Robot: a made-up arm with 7 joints.
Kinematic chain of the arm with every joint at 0, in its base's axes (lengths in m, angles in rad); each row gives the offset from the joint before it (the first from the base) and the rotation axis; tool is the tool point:
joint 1: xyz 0 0.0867 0 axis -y
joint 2: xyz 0 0.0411 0 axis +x
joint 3: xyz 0 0 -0.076 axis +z
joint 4: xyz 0 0 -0.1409 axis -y
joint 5: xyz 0 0 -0.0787 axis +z
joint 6: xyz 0 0 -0.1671 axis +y
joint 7: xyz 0 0 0 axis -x
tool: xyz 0 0 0
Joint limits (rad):
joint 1: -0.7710..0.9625
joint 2: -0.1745..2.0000
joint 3: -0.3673..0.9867
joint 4: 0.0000..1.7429
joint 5: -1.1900..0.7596
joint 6: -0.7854..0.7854
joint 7: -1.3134..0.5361
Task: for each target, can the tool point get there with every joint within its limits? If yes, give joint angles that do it. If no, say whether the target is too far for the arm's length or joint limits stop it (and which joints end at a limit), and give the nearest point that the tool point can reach.
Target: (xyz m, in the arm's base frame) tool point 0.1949 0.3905 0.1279
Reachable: yes | joints 0.4032 1.4203 0.3358 1.4212 -0.7438 0.0717 0.3016
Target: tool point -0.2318 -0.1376 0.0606
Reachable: no: joint limits stop it (at a limit: joint 1, joint 2, joint 3, joint 4) | nearest point -0.1341 0.2027 0.2561 | short by 0.404 m
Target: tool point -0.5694 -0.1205 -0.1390
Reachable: no: too far | nearest point -0.3175 0.0475 -0.3268 | short by 0.356 m
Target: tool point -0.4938 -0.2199 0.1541
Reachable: no: too far | nearest point -0.1341 0.2027 0.2561 | short by 0.564 m
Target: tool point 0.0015 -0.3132 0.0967
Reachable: no: joint limits stop it (at a limit: joint 1, joint 2, joint 3, joint 4) | nearest point 0.2580 0.0118 0.0957 | short by 0.414 m
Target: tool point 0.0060 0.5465 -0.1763
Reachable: yes | joints -0.4991 1.1818 0.2003 0.3815 0.0535 0.3556 -0.8895
